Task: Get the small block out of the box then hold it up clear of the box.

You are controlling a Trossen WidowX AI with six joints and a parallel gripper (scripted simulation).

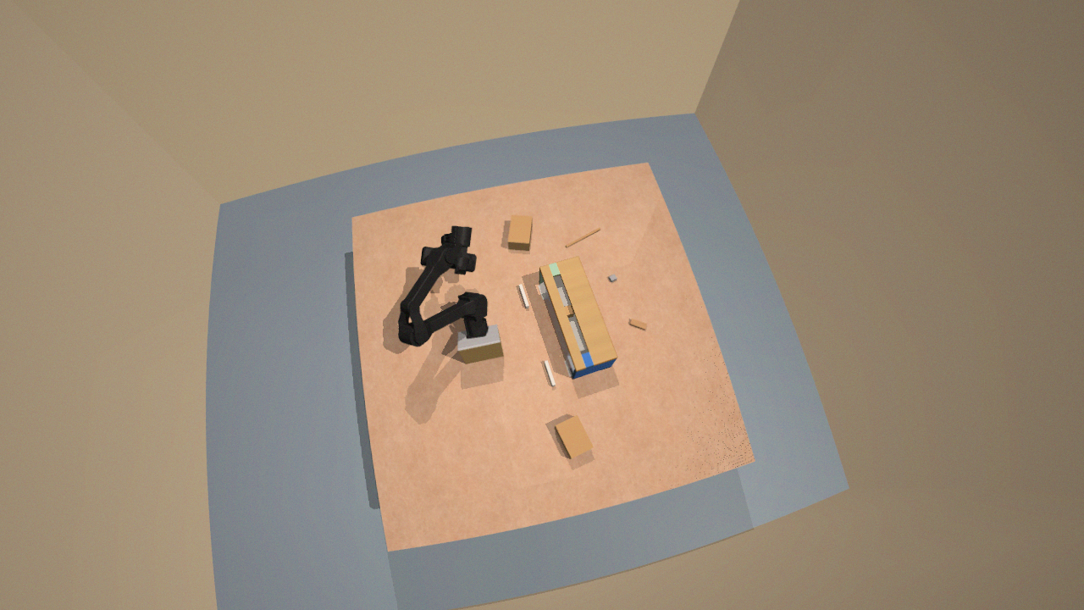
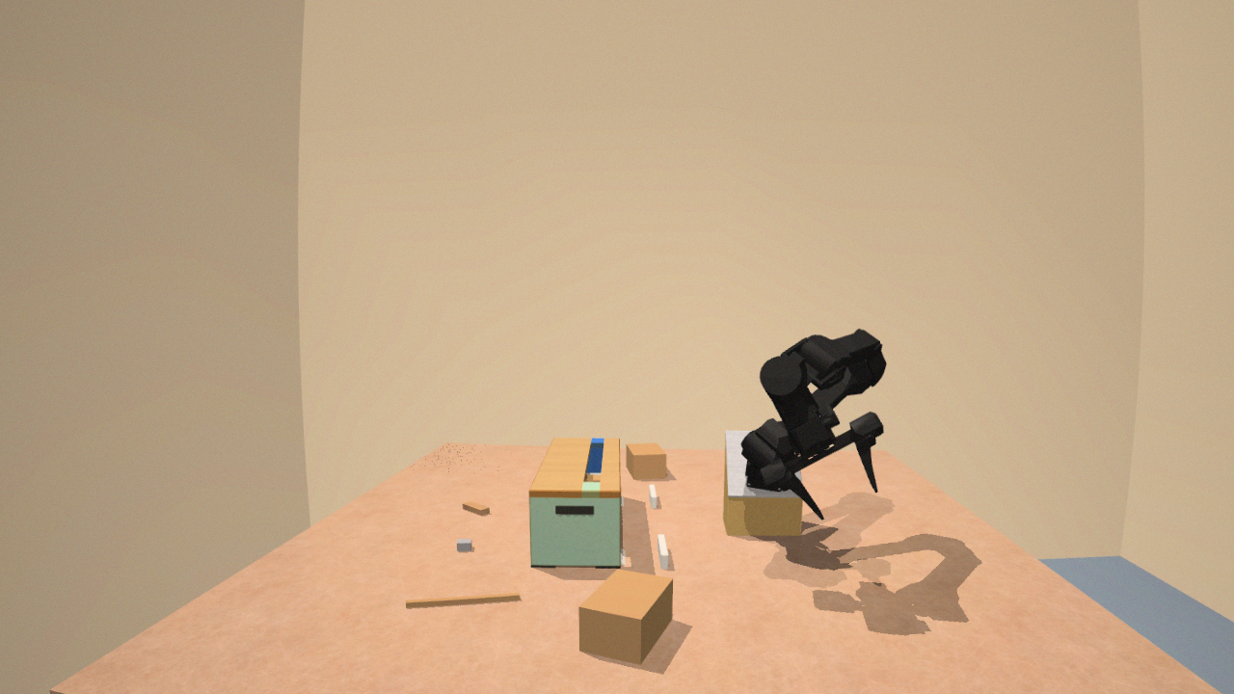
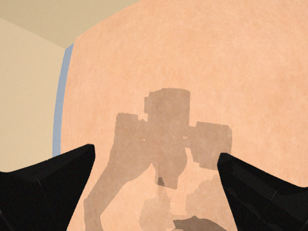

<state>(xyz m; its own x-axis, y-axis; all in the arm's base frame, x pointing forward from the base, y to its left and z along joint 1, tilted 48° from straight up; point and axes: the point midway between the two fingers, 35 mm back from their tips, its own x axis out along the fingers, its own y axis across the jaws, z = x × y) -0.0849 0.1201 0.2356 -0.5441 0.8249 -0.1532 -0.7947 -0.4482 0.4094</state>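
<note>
My gripper tip is 410 mm short of the long box, 240 mm to the left of it and 80 mm above it. Also, from my gripper tip: small brown block: 420 mm ahead, 220 mm to the right, 60 mm below; thin stick: 530 mm ahead, 110 mm to the left, 140 mm below; tan chip: 680 mm ahead, 260 mm to the right, 140 mm below.
</note>
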